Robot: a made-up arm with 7 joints. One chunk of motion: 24 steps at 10 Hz.
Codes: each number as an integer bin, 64 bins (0 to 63) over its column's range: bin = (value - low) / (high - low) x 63, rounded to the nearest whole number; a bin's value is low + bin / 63 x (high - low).
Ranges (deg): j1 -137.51..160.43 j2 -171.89..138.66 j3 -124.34..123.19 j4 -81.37..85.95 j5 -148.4..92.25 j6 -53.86..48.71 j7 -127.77..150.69
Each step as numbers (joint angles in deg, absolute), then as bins.
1 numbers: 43.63 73.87 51.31 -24.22 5.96 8.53 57.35
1 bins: 38 50 45 22 40 38 42
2 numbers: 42.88 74.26 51.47 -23.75 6.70 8.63 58.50
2 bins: 38 50 45 22 41 38 42
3 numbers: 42.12 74.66 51.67 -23.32 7.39 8.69 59.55
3 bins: 38 50 45 22 41 38 42
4 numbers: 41.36 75.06 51.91 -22.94 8.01 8.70 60.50
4 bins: 38 50 45 22 41 38 43
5 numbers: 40.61 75.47 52.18 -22.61 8.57 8.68 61.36
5 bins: 38 50 45 22 41 38 43
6 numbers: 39.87 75.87 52.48 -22.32 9.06 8.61 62.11
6 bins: 38 50 45 22 41 38 43
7 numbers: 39.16 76.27 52.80 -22.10 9.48 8.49 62.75
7 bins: 37 50 45 22 41 38 43
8 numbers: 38.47 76.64 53.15 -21.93 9.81 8.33 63.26
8 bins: 37 50 45 22 41 38 43
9 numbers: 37.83 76.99 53.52 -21.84 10.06 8.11 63.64
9 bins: 37 50 45 22 41 38 43
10 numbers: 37.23 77.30 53.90 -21.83 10.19 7.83 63.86
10 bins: 37 51 45 22 42 38 43
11 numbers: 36.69 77.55 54.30 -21.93 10.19 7.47 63.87
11 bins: 37 51 45 22 42 38 43
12 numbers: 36.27 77.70 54.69 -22.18 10.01 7.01 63.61
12 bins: 37 51 46 22 41 37 43
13 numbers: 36.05 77.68 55.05 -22.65 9.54 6.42 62.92
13 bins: 37 51 46 22 41 37 43
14 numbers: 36.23 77.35 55.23 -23.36 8.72 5.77 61.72
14 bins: 37 51 46 22 41 37 43
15 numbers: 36.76 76.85 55.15 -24.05 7.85 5.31 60.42
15 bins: 37 50 46 22 41 36 43
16 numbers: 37.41 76.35 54.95 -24.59 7.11 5.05 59.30
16 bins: 37 50 46 21 41 36 42
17 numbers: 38.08 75.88 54.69 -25.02 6.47 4.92 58.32
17 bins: 37 50 46 21 41 36 42
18 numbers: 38.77 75.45 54.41 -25.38 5.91 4.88 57.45
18 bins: 37 50 45 21 40 36 42
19 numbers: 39.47 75.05 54.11 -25.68 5.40 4.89 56.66
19 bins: 37 50 45 21 40 36 42
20 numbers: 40.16 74.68 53.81 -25.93 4.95 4.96 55.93
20 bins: 38 50 45 21 40 36 42
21 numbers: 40.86 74.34 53.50 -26.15 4.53 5.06 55.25
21 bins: 38 50 45 21 40 36 41
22 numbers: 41.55 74.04 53.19 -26.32 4.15 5.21 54.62
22 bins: 38 50 45 21 40 36 41
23 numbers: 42.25 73.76 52.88 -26.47 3.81 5.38 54.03
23 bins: 38 50 45 21 40 36 41
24 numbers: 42.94 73.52 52.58 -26.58 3.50 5.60 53.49
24 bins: 38 50 45 21 40 37 41
